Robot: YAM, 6 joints.
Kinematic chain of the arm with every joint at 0, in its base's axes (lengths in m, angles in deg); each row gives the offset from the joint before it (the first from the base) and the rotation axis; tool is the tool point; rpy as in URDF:
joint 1: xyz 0 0 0.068 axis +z
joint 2: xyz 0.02 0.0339 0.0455 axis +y
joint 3: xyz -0.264 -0.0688 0 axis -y
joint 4: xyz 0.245 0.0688 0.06 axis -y
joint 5: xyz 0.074 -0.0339 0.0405 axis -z
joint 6: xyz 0.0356 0 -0.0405 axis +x
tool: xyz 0 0 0 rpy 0 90 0
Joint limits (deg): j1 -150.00..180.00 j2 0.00..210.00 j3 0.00..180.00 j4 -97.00..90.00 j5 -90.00..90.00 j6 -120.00..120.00
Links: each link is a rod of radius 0.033 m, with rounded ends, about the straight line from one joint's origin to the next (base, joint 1, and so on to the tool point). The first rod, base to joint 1, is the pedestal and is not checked.
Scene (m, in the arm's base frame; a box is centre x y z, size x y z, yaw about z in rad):
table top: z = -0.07
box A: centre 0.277 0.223 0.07 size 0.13 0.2 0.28 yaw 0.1
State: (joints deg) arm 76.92 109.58 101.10 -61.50 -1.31 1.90
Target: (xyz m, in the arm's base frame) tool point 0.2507 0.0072 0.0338
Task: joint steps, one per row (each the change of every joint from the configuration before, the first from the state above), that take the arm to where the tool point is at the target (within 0.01 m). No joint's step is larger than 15 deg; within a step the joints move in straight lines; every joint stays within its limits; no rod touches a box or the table.
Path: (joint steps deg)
1: -13.43 -7.29 -1.02 4.13 5.71 6.36
2: -13.42 -7.29 -1.02 4.12 5.71 6.36
3: -13.43 -7.29 -1.01 4.13 5.71 6.35
4: -13.43 -7.29 -1.02 4.13 5.72 6.36
5: -13.42 -7.29 -1.02 4.12 5.71 6.36
6: -1.74 14.20 -8.90 -6.81 -4.73 -7.95
7: -1.74 14.20 -8.89 -6.80 -4.73 -7.94
8: -1.74 14.20 -8.90 -6.81 -4.72 -7.95
9: -1.75 14.20 -8.90 -6.81 -4.73 -7.95

